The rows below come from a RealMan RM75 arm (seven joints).
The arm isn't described. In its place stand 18 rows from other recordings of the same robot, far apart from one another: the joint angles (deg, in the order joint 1, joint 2, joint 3, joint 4, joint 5, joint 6, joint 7), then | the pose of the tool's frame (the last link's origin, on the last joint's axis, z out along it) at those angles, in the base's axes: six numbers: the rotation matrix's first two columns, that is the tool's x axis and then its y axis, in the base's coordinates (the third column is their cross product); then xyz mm.
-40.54, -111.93, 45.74, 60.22, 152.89, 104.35, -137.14 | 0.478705, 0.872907, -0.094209, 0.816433, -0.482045, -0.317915, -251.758, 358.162, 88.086
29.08, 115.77, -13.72, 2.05, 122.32, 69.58, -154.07 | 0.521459, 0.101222, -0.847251, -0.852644, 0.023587, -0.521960, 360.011, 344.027, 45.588
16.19, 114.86, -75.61, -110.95, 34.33, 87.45, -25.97 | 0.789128, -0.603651, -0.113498, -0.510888, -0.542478, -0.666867, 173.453, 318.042, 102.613
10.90, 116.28, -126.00, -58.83, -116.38, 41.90, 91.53 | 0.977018, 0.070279, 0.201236, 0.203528, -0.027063, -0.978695, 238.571, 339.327, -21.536
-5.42, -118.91, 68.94, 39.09, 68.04, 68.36, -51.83 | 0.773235, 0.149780, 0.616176, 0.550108, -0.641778, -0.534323, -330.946, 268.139, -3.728
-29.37, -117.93, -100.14, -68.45, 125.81, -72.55, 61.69 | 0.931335, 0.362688, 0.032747, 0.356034, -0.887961, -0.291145, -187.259, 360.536, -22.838
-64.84, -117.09, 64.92, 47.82, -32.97, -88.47, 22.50 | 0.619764, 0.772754, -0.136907, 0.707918, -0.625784, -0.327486, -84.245, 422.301, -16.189
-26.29, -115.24, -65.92, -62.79, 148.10, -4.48, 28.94 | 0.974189, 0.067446, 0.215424, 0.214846, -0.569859, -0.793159, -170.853, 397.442, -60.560
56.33, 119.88, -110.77, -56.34, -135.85, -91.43, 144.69 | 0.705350, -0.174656, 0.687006, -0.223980, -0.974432, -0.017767, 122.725, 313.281, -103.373
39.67, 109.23, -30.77, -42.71, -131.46, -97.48, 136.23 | 0.290195, -0.894799, -0.339296, -0.938364, -0.335638, 0.082582, 255.675, 371.532, 85.986
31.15, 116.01, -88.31, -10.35, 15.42, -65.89, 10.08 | 0.707608, 0.233783, -0.666810, -0.679770, -0.032370, -0.732711, 308.925, 387.509, 58.230
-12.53, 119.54, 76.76, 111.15, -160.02, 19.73, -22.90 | 0.887310, -0.129088, -0.442739, -0.461162, -0.241556, -0.853803, 173.311, 295.381, 73.179
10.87, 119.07, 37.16, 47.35, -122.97, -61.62, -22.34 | 0.694357, 0.137436, -0.706385, -0.672131, -0.226857, -0.704823, 228.506, 284.834, -69.983
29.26, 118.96, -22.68, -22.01, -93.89, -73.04, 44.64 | 0.757684, -0.013683, -0.652478, -0.550251, -0.550971, -0.627419, 309.336, 356.558, 24.611
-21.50, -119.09, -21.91, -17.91, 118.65, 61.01, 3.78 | 0.818990, 0.071976, 0.569275, 0.549171, -0.385903, -0.741276, -310.722, 290.172, -84.674
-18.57, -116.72, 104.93, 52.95, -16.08, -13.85, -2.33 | 0.710171, 0.605216, 0.359681, 0.603103, -0.259407, -0.754304, -306.214, 364.518, -49.155
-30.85, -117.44, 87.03, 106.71, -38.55, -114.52, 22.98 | 0.774371, 0.522031, -0.357538, 0.428105, -0.848362, -0.311461, -117.261, 276.621, 32.822
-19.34, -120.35, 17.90, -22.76, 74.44, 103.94, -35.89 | -0.003746, -0.093896, 0.995575, 0.910608, -0.411751, -0.035407, -278.032, 222.534, -40.880
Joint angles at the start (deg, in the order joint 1, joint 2, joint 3, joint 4, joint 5, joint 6, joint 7):
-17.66, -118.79, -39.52, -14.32, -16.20, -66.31, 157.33
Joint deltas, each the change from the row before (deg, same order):
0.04, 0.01, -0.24, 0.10, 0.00, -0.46, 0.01
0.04, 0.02, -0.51, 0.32, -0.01, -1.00, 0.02
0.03, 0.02, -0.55, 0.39, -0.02, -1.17, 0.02
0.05, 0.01, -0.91, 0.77, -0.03, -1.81, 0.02
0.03, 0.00, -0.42, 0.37, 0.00, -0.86, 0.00
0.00, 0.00, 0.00, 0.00, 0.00, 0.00, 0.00
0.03, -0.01, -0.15, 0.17, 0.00, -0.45, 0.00
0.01, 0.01, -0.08, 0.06, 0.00, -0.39, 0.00
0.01, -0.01, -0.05, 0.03, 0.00, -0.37, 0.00
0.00, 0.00, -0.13, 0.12, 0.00, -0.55, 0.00
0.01, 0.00, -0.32, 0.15, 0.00, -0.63, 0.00
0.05, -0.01, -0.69, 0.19, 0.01, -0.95, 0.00
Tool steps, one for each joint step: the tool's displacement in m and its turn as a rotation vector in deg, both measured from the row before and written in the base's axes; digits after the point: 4 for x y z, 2 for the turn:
0.0002, 0.0002, 0.0012, 0.32, -0.28, -0.11
0.0001, 0.0004, 0.0028, 0.69, -0.51, -0.23
0.0001, 0.0004, 0.0032, 0.78, -0.58, -0.30
-0.0006, 0.0004, 0.0051, 1.23, -0.79, -0.33
-0.0003, 0.0000, 0.0023, 0.56, -0.37, -0.16
0.0000, 0.0000, 0.0000, 0.00, 0.00, 0.00
0.0000, -0.0002, 0.0010, 0.23, -0.20, -0.12
0.0004, -0.0001, 0.0008, 0.17, -0.21, -0.20
0.0006, -0.0001, 0.0005, 0.14, -0.23, -0.21
0.0005, -0.0001, 0.0011, 0.25, -0.29, -0.26
0.0004, 0.0002, 0.0016, 0.43, -0.36, -0.20
0.0005, 0.0005, 0.0029, 0.82, -0.63, -0.20

